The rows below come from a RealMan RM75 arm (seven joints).
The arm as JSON. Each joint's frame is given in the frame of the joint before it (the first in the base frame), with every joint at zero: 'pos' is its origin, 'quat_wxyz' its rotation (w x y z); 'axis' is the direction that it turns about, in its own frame. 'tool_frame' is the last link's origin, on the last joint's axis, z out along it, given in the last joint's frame.
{
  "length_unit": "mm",
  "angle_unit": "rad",
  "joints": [
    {
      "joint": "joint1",
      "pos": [
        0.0,
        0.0,
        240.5
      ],
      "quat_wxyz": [
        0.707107,
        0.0,
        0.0,
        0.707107
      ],
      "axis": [
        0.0,
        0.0,
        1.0
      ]
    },
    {
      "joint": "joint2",
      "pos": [
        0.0,
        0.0,
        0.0
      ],
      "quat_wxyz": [
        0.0,
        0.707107,
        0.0,
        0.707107
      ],
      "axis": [
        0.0,
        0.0,
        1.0
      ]
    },
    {
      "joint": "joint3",
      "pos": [
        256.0,
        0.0,
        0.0
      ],
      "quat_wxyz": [
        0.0,
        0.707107,
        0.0,
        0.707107
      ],
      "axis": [
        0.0,
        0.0,
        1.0
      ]
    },
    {
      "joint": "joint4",
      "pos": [
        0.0,
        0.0,
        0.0
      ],
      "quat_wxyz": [
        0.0,
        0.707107,
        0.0,
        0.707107
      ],
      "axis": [
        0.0,
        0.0,
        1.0
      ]
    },
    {
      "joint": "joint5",
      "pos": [
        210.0,
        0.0,
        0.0
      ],
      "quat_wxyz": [
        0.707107,
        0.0,
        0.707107,
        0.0
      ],
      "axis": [
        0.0,
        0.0,
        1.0
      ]
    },
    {
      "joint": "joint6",
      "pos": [
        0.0,
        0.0,
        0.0
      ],
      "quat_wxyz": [
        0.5,
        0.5,
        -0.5,
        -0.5
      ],
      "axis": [
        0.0,
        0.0,
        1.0
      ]
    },
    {
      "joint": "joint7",
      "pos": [
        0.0,
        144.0,
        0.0
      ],
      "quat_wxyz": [
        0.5,
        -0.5,
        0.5,
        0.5
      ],
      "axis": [
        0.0,
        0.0,
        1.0
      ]
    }
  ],
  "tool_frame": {
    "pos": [
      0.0,
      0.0,
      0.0
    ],
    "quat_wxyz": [
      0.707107,
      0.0,
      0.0,
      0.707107
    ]
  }
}
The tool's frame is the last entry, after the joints.
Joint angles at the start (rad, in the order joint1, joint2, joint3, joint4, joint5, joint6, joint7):
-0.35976 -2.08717 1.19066 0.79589 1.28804 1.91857 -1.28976
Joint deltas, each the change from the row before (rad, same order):
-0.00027 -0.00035 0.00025 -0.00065 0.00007 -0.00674 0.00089
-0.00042 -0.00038 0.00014 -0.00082 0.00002 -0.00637 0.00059
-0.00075 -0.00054 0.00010 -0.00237 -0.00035 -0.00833 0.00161
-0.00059 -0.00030 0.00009 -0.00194 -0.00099 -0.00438 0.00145
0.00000 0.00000 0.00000 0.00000 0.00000 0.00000 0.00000
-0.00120 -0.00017 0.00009 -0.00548 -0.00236 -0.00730 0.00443
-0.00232 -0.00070 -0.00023 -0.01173 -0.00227 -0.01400 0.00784
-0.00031 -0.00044 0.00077 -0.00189 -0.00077 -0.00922 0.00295
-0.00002 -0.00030 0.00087 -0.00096 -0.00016 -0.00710 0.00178
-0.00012 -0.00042 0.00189 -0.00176 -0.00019 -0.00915 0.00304
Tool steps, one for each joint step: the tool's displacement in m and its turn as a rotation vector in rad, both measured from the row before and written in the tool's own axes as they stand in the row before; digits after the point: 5 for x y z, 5 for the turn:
-0.00040 -0.00092 0.00017 0.00616 -0.00158 0.00022
-0.00038 -0.00090 0.00019 0.00583 -0.00134 -0.00010
-0.00061 -0.00119 0.00022 0.00807 -0.00109 -0.00022
-0.00030 -0.00067 0.00013 0.00450 0.00028 0.00019
0.00000 0.00000 0.00000 0.00000 0.00000 0.00000
-0.00069 -0.00115 0.00002 0.00846 0.00125 0.00074
-0.00184 -0.00208 0.00004 0.01625 0.00088 -0.00106
-0.00068 -0.00120 0.00020 0.00868 -0.00160 0.00116
-0.00056 -0.00086 0.00016 0.00635 -0.00188 0.00051
-0.00089 -0.00102 0.00031 0.00762 -0.00267 0.00066

